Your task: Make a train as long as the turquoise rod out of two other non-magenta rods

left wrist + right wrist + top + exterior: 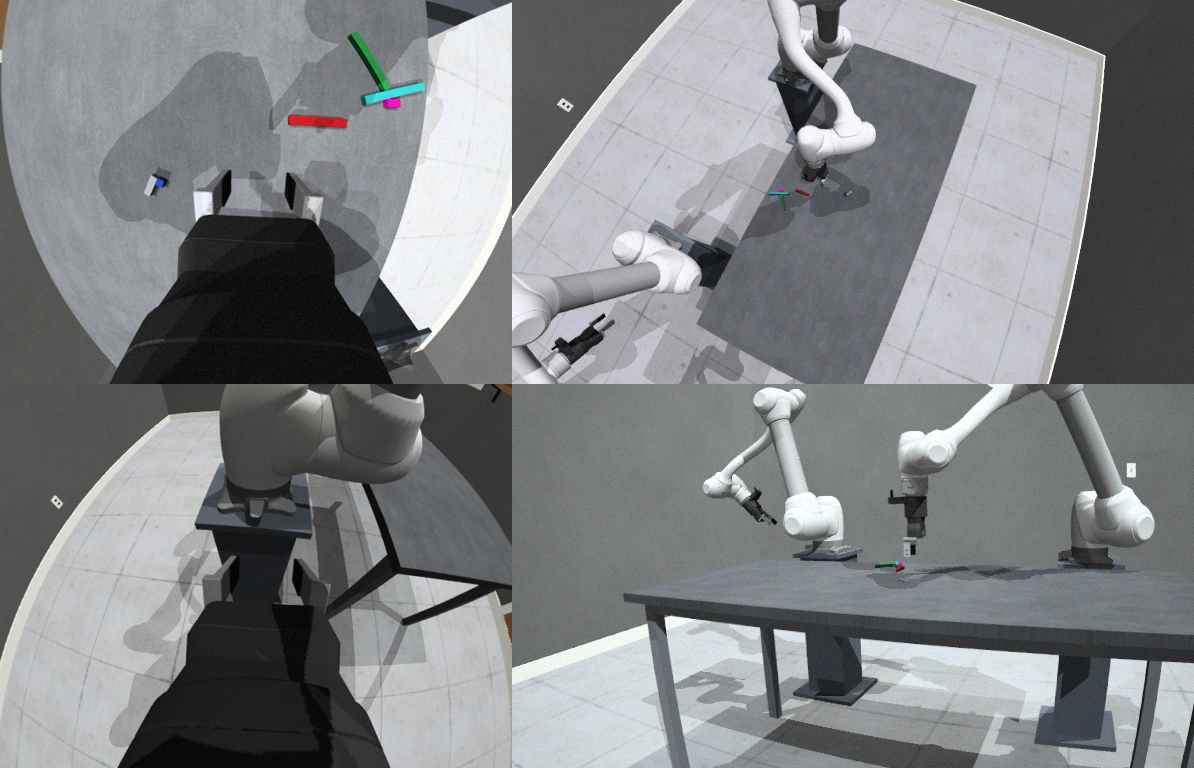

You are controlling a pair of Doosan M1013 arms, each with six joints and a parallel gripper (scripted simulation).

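Now: the grey rod 14 cm ahead of my left hand, 4 cm to the left of it and 7 cm below it. The rest, counted from my left hand: magenta rod (16 cm behind, 11 cm to the right, 7 cm below); then blue rod (13 cm ahead, 3 cm to the left, 7 cm below); then red rod (6 cm behind, 7 cm to the right, 7 cm below).
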